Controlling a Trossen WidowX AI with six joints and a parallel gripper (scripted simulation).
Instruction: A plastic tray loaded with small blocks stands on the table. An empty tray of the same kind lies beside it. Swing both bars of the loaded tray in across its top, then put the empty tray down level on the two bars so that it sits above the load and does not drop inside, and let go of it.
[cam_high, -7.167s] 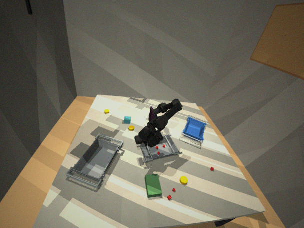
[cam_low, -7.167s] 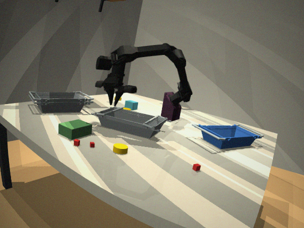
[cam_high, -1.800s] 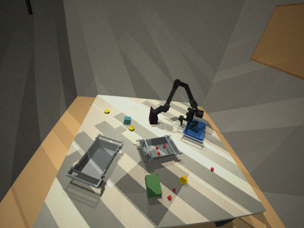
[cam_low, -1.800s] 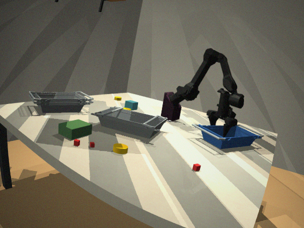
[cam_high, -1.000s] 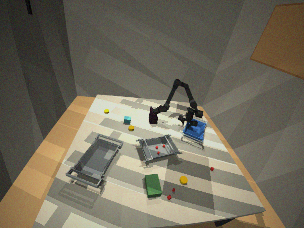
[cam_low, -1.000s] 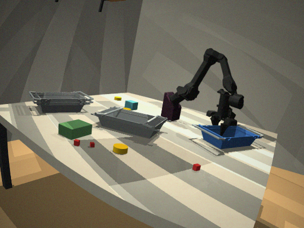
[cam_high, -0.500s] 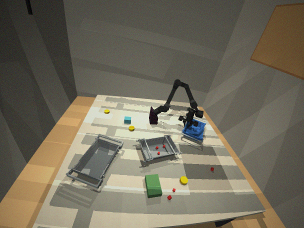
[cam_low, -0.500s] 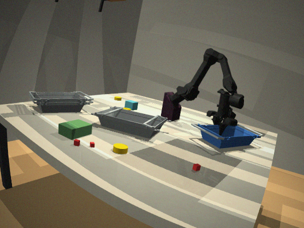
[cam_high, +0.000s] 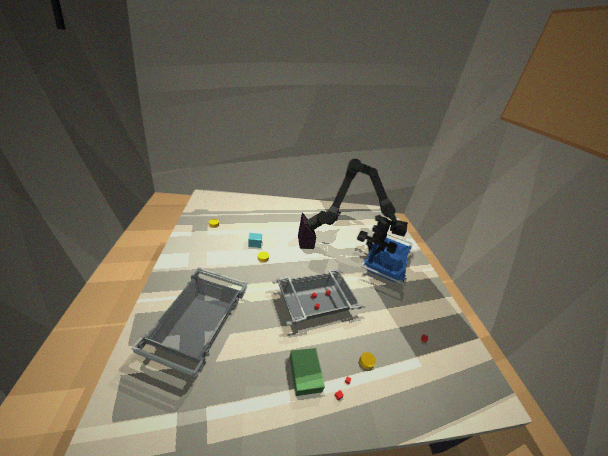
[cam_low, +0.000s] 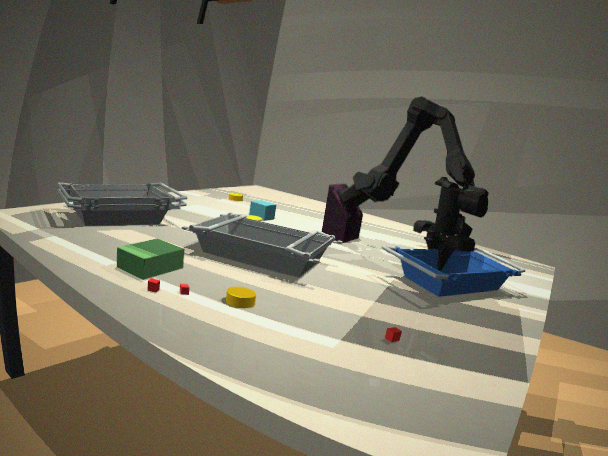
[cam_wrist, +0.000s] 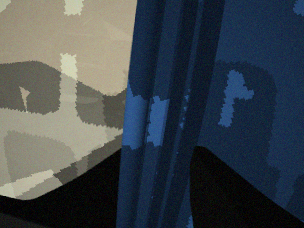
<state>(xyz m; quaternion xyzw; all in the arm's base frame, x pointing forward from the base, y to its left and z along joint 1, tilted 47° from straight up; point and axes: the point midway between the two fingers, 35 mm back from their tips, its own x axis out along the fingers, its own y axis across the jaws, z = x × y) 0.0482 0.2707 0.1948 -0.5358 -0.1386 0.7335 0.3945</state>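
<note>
Right now the blue tray is 70 mm to the left of my gripper tip, 30 mm ahead of it and 30 mm above it. The rest, counted from my gripper tip: cyan cube 570 mm to the right, 10 mm above; green block 590 mm ahead, 340 mm to the right, 10 mm above.
</note>
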